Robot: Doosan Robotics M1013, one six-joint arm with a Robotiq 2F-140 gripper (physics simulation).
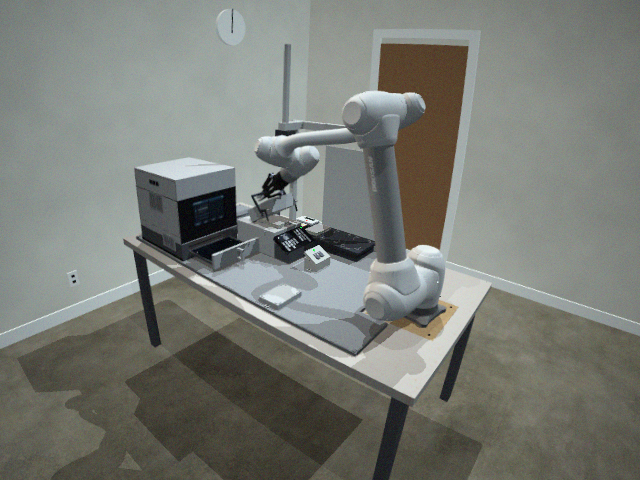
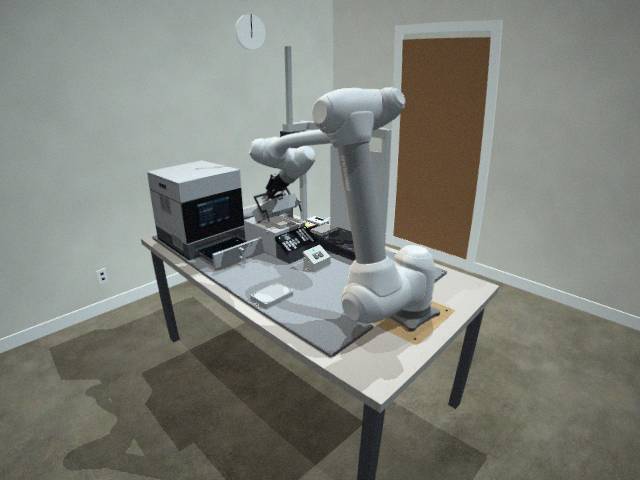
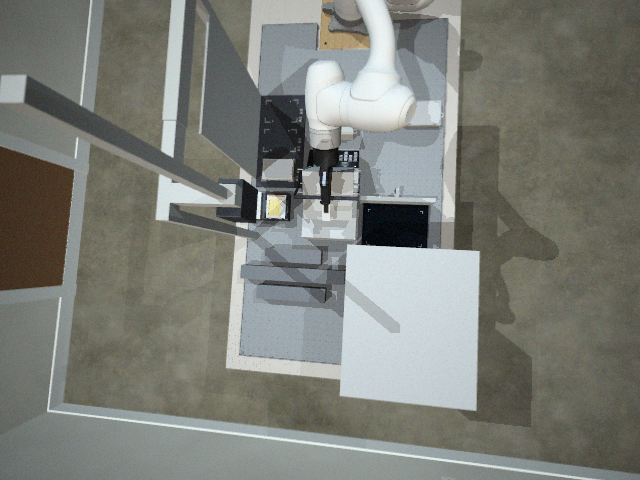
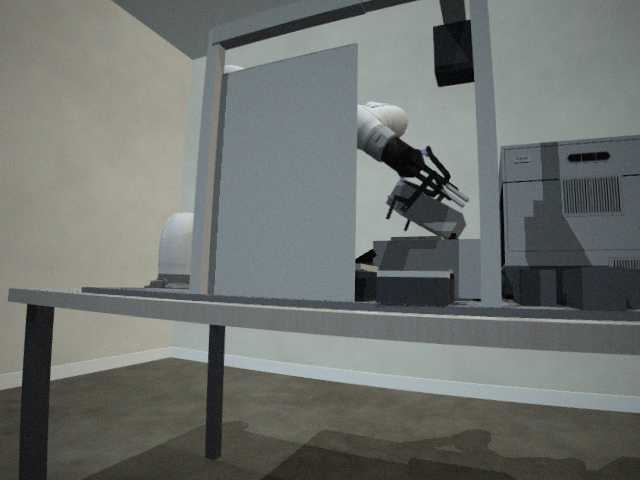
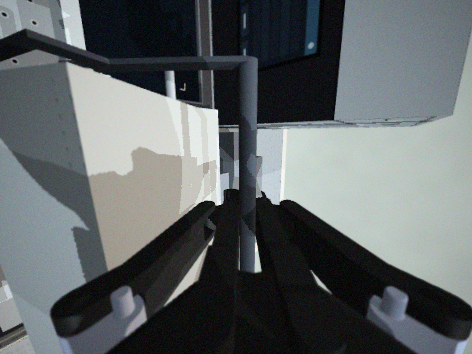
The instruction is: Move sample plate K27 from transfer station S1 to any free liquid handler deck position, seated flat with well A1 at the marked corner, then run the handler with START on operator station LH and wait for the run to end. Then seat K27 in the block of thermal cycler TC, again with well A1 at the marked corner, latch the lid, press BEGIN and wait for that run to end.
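Places are measured from the arm's base along level axes (x left, y back, z up), in centimetres.
Pixels of known places: gripper, fingertip midpoint: (image 1: pixel 258 199) (image 2: pixel 264 199) (image 3: pixel 326 219) (image 4: pixel 465 203); arm's base, link origin: (image 1: pixel 417 309) (image 2: pixel 409 312) (image 3: pixel 352 14).
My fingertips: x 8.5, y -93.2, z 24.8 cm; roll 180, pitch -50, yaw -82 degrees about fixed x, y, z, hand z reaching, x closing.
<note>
For each thing: its top centre in the pictures, then the offset to it from my fingertips. "*": a spot on its surface instead. Level surfaces: height alone.
- dark bar handle, top centre: (image 5: pixel 254 222) (image 3: pixel 325 197) dy +6.1, dx -0.9, dz +5.7 cm
- pale plate, top centre: (image 3: pixel 277 169) (image 2: pixel 324 228) (image 1: pixel 317 228) dy +18.5, dx -25.4, dz -16.5 cm
- black deck, surface height: dz -18.1 cm
- small control box, top centre: (image 1: pixel 317 255) (image 2: pixel 316 255) dy +41.6, dx -2.5, dz -17.3 cm
- open black drawer, surface spot: (image 3: pixel 395 222) * dy +5.8, dx +25.0, dz -20.4 cm
- gantry post, surface spot: (image 4: pixel 485 170) * dy -9.5, dx -33.7, dz -2.0 cm
- pale slab, top centre: (image 1: pixel 280 293) (image 2: pixel 271 292) (image 3: pixel 422 112) dy +51.8, dx +27.9, dz -21.1 cm
My gripper (image 1: pixel 262 195) (image 3: pixel 326 207) (image 4: pixel 461 198) (image 5: pixel 244 187) is shut on the dark bar handle (image 5: pixel 247 150) of the thermal cycler lid. The lid (image 4: pixel 434 212) (image 5: pixel 135 135) is tilted, raised at its front above the thermal cycler (image 1: pixel 253 235) (image 4: pixel 413 263). The block is hidden under the lid, so K27 cannot be made out there. A pale plate (image 3: pixel 278 169) lies at one end of the black deck (image 1: pixel 346 242) (image 3: pixel 281 142); its label is unreadable. A small control box (image 1: pixel 316 257) (image 2: pixel 316 255) shows a green light.
A large white instrument (image 1: pixel 178 206) (image 3: pixel 408 325) with an open black drawer (image 3: pixel 395 222) stands beside the cycler. A grey panel (image 3: pixel 227 87) (image 4: pixel 286 180) and a gantry post (image 4: pixel 485 170) stand behind. A pale slab (image 1: pixel 279 295) (image 3: pixel 429 113) lies near the table's front edge.
</note>
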